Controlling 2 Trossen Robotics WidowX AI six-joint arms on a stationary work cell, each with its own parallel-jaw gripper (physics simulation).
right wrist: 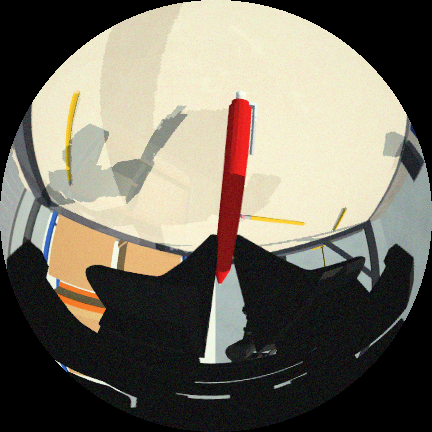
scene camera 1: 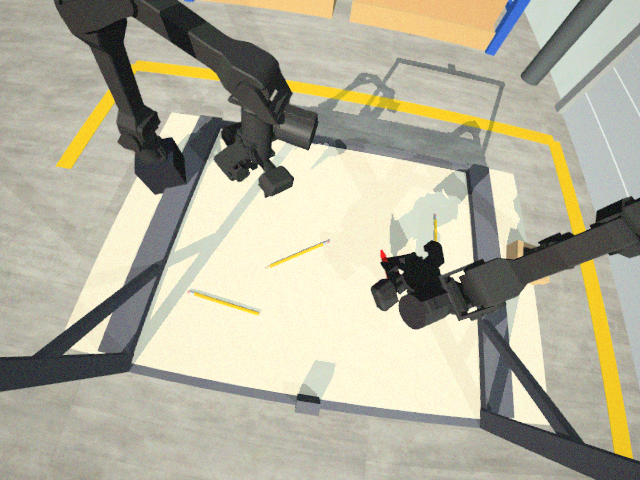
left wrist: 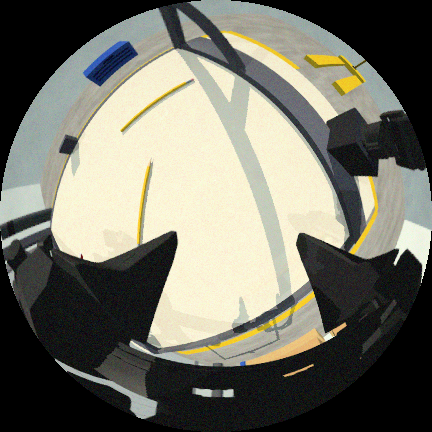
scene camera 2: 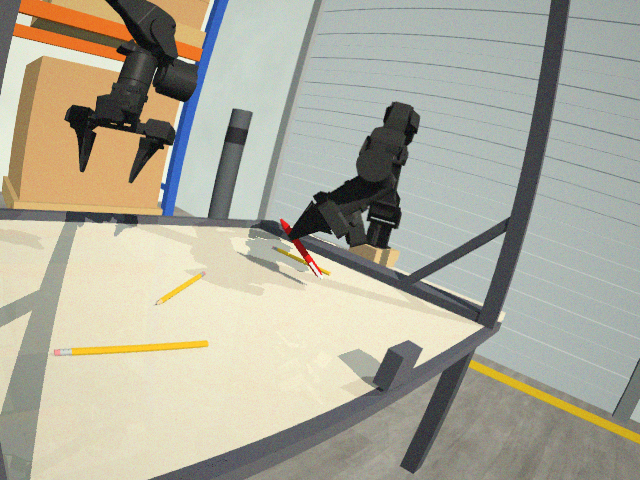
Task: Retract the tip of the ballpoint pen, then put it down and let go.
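Seen in the pictures: left gripper, fingertip midpoint: [scene camera 1: 255, 183] [left wrist: 240, 238] [scene camera 2: 105, 177]; right gripper, fingertip midpoint: [right wrist: 224, 240] [scene camera 1: 383, 261] [scene camera 2: 289, 237]; left arm's base, link origin: [scene camera 1: 153, 154] [left wrist: 368, 140]; right arm's base, link origin: [scene camera 2: 376, 245].
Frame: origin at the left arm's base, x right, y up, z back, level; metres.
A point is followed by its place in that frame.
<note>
The red ballpoint pen [scene camera 1: 383, 255] {x 0.416, y 0.008, z -0.494 m} [scene camera 2: 302, 250] {x 0.453, y -0.032, z -0.501 m} [right wrist: 234, 160] {x 0.469, y -0.042, z -0.513 m} is held tilted above the table [scene camera 1: 330, 320] {x 0.517, y -0.106, z -0.351 m} [scene camera 2: 248, 397] {x 0.544, y -0.106, z -0.120 m}. Its pointed end is up, and its white button [scene camera 2: 319, 276] {x 0.493, y -0.071, z -0.509 m} [right wrist: 240, 95] {x 0.495, y -0.071, z -0.521 m} slants down toward the table. The pen's shadow lies apart from it. My right gripper [scene camera 2: 293, 237] {x 0.424, y -0.016, z -0.498 m} [right wrist: 224, 240] {x 0.424, y -0.016, z -0.498 m} is shut on the pen near its pointed end. In the right wrist view the red cone shows between the fingers; whether a writing point sticks out is too small to tell. My left gripper [scene camera 2: 107, 176] {x 0.184, y 0.042, z -0.249 m} [left wrist: 240, 238] {x 0.184, y 0.042, z -0.249 m} is open and empty, high over the table's far left part.
One yellow pencil [scene camera 1: 298, 253] {x 0.329, y -0.099, z -0.315 m} [scene camera 2: 180, 288] {x 0.335, y -0.101, z -0.300 m} [left wrist: 144, 200] {x 0.329, y -0.102, z -0.298 m} lies mid-table. Another pencil [scene camera 1: 224, 302] {x 0.409, y -0.099, z -0.108 m} [scene camera 2: 131, 348] {x 0.407, y -0.101, z -0.096 m} [left wrist: 155, 102] {x 0.403, y -0.103, z -0.105 m} lies nearer the front left. A third pencil [scene camera 1: 435, 227] {x 0.348, y -0.101, z -0.727 m} [scene camera 2: 289, 254] {x 0.361, y -0.101, z -0.719 m} [right wrist: 70, 135] {x 0.421, y -0.102, z -0.690 m} lies near the right gripper. A dark block [scene camera 1: 308, 404] {x 0.670, y -0.049, z -0.251 m} [scene camera 2: 397, 364] {x 0.673, y -0.062, z -0.223 m} stands at the front edge.
</note>
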